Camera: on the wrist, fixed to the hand. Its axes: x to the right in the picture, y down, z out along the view.
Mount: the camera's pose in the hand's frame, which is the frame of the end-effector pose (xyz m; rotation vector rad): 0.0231 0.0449 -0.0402 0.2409 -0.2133 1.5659
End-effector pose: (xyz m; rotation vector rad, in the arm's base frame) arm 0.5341 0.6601 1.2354 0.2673 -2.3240 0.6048
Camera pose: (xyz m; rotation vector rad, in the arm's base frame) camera 0.5252 0.7185 1.2613 1.5525 2.2052 -1.5554
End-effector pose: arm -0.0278 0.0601 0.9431 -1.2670 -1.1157 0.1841
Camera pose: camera 0.0336 0.0650 0.9238 -1.6508 -0.0125 1.5751
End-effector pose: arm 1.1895 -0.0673 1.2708 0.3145 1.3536 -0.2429
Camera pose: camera 1.1731 -0.0107 1.2444 1.3822 0.5612 0.8527
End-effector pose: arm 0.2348 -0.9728 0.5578 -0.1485 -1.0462 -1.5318
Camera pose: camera 0.2846 -1.0113 0.5720 -0.7595 -0.8399 0.0299
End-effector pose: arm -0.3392 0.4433 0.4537 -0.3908 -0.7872 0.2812
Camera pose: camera -0.2987 0.4828 0.4227 -0.6936 -0.4891 1.8815
